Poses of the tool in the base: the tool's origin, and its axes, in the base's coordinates. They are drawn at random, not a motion.
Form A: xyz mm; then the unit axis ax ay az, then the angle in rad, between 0 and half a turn.
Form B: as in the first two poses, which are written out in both.
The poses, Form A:
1: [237, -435, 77, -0.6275, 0.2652, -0.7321, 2.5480]
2: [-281, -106, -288, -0.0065, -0.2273, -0.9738, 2.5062]
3: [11, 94, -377, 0.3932, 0.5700, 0.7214, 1.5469]
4: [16, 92, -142, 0.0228, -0.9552, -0.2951, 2.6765]
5: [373, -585, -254, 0.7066, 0.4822, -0.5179, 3.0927]
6: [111, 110, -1, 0.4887, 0.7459, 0.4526, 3.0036]
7: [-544, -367, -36, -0.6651, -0.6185, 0.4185, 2.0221]
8: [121, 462, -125, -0.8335, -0.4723, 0.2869, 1.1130]
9: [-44, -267, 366, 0.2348, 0.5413, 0.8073, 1.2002]
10: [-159, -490, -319, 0.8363, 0.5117, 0.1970, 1.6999]
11: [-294, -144, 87, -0.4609, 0.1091, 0.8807, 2.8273]
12: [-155, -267, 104, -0.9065, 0.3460, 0.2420, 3.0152]
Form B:
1: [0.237, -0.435, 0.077, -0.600, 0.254, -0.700, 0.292]
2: [-0.281, -0.106, -0.288, -0.006, -0.216, -0.925, 0.312]
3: [0.011, 0.094, -0.377, 0.275, 0.398, 0.504, 0.716]
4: [0.016, 0.092, -0.142, 0.022, -0.929, -0.287, 0.230]
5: [0.373, -0.585, -0.254, 0.706, 0.482, -0.518, 0.024]
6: [0.111, 0.110, -0.001, 0.488, 0.744, 0.452, 0.069]
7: [-0.544, -0.367, -0.036, -0.564, -0.524, 0.355, 0.531]
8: [0.121, 0.462, -0.125, -0.440, -0.249, 0.152, 0.849]
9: [-0.044, -0.267, 0.366, 0.133, 0.306, 0.456, 0.825]
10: [-0.159, -0.490, -0.319, 0.628, 0.384, 0.148, 0.660]
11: [-0.294, -0.144, 0.087, -0.455, 0.108, 0.870, 0.157]
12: [-0.155, -0.267, 0.104, -0.905, 0.345, 0.242, 0.063]
